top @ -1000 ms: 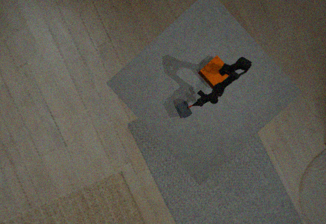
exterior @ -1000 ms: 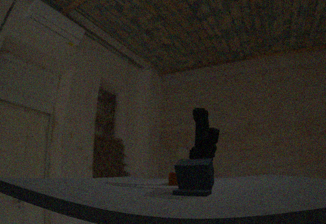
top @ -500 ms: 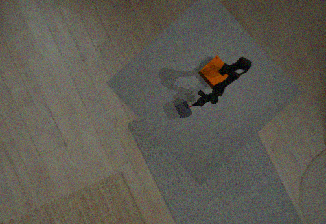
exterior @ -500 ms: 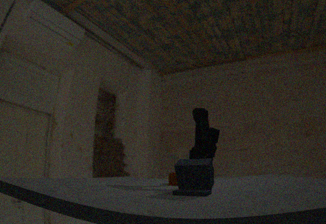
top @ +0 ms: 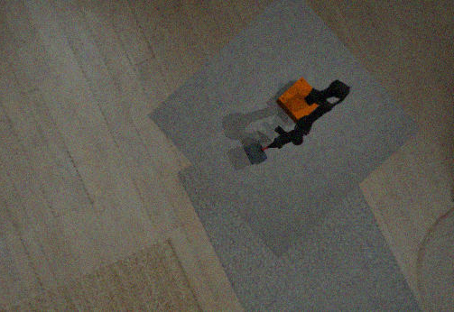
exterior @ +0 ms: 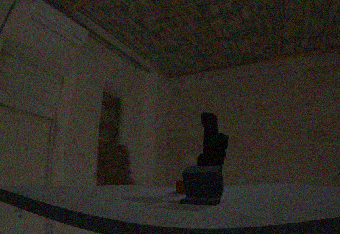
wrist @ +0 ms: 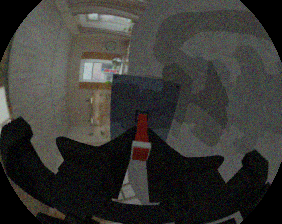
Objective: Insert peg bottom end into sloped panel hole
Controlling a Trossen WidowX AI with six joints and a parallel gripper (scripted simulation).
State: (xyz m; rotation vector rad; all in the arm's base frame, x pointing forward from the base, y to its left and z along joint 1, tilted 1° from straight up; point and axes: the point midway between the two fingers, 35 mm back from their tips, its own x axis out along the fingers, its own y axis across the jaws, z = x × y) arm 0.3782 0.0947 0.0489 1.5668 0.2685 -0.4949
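The grey sloped panel block is 70 mm ahead of my gripper tip, 30 mm below it and 10 mm to the right of it. From my gripper tip the other things lie so: red peg: 10 mm behind, 10 mm above.
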